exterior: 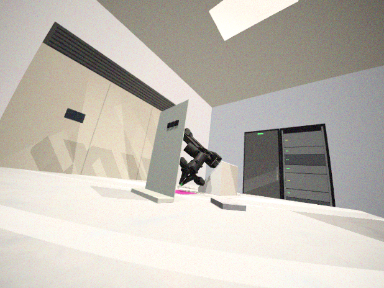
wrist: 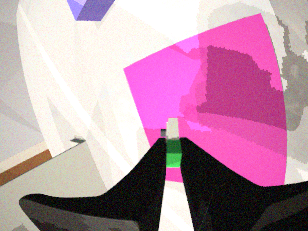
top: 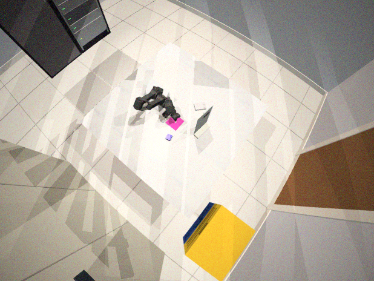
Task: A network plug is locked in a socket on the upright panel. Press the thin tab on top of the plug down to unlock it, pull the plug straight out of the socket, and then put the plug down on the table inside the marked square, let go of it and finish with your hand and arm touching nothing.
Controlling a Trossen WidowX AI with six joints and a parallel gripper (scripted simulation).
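Right now my gripper tip is 3 cm above the magenta marked square and 1 cm past it. The rest, counted from my gripper tip: upright grey panel 22 cm ahead, 11 cm above, 9 cm to the left; then green network plug right at my gripper tip; then purple cube 15 cm to the right, 4 cm ahead, 2 cm below.
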